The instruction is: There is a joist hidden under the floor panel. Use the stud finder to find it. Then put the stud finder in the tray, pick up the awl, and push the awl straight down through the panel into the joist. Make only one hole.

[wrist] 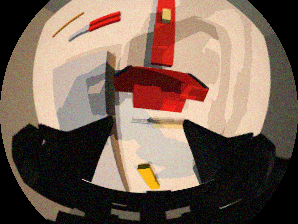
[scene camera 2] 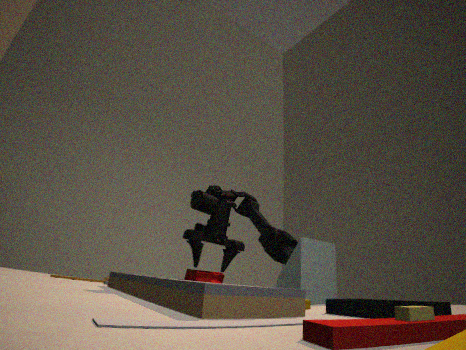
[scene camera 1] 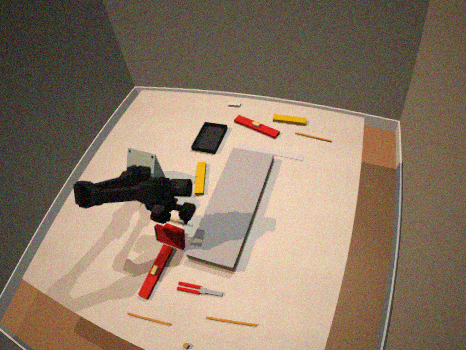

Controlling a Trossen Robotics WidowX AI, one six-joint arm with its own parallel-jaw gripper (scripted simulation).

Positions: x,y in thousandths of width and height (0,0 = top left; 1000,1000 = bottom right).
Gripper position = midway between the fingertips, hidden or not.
Observation:
The gripper (scene camera 2: 450,770) is open, with nothing in its grasp. Further things: a stud finder (wrist: 512,395) and a black tray (scene camera 2: 782,881).
The gripper also shows in the wrist view (wrist: 498,542) and in scene camera 1 (scene camera 1: 379,633). The black tray also shows in scene camera 1 (scene camera 1: 452,390).

